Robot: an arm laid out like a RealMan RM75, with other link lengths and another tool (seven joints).
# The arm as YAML. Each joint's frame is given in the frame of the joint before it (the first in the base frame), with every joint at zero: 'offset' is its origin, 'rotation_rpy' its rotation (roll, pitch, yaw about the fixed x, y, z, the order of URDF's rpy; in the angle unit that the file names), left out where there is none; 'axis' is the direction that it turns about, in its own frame. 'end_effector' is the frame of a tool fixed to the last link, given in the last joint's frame.
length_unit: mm
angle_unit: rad
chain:
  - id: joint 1
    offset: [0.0, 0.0, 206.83]
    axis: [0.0, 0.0, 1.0]
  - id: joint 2
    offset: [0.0, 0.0, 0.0]
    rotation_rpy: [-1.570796, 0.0, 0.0]
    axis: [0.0, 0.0, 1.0]
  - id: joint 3
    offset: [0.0, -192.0, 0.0]
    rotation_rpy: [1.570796, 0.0, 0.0]
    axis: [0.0, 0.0, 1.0]
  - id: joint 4
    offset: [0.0, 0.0, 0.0]
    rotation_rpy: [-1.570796, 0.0, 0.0]
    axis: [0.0, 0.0, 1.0]
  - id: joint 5
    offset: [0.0, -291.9, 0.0]
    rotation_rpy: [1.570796, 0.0, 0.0]
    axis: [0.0, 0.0, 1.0]
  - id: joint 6
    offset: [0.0, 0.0, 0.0]
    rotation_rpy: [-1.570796, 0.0, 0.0]
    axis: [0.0, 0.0, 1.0]
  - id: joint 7
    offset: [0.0, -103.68, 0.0]
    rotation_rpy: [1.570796, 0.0, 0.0]
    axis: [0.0, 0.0, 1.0]
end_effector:
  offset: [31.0, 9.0, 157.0]
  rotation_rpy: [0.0, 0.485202, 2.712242]
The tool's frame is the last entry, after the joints.
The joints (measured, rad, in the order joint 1, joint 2, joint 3, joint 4, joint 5, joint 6, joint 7), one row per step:
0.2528, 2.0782, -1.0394, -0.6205, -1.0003, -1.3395, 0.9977
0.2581, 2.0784, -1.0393, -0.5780, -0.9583, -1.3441, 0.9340
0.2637, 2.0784, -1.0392, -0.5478, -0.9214, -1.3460, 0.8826
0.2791, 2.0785, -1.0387, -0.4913, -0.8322, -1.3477, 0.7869
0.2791, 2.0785, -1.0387, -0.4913, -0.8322, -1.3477, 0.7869
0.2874, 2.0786, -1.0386, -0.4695, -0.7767, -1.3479, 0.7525
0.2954, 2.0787, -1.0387, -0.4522, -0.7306, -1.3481, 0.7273
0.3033, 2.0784, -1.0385, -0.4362, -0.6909, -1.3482, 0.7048
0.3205, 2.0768, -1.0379, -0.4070, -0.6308, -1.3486, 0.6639
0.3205, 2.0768, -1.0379, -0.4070, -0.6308, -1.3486, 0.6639
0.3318, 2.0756, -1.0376, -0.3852, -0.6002, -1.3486, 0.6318
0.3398, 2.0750, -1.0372, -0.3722, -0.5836, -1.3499, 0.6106
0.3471, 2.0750, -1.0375, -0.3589, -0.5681, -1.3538, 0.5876
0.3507, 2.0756, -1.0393, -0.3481, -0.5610, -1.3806, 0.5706
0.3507, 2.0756, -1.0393, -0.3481, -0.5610, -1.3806, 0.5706
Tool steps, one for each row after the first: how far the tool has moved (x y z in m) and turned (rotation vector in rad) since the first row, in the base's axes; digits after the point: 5 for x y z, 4 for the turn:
0.00688, -0.00019, -0.00035, 0.0399, -0.0042, -0.0099
0.01163, 0.00093, 0.00117, 0.0767, -0.0094, -0.0179
0.01985, 0.00572, 0.00888, 0.1597, -0.0101, -0.0411
0.01985, 0.00572, 0.00888, 0.1597, -0.0101, -0.0411
0.02280, 0.00955, 0.01683, 0.2053, 0.0032, -0.0574
0.02499, 0.01277, 0.02357, 0.2417, 0.0161, -0.0714
0.02728, 0.01548, 0.02933, 0.2729, 0.0259, -0.0845
0.03076, 0.02001, 0.03731, 0.3210, 0.0347, -0.1038
0.03076, 0.02001, 0.03731, 0.3210, 0.0347, -0.1038
0.03400, 0.02198, 0.03971, 0.3467, 0.0301, -0.1161
0.03512, 0.02326, 0.04088, 0.3622, 0.0250, -0.1206
0.03587, 0.02394, 0.04145, 0.3773, 0.0185, -0.1230
0.03140, 0.02135, 0.04181, 0.3900, 0.0184, -0.1031
0.03140, 0.02135, 0.04181, 0.3900, 0.0184, -0.1031

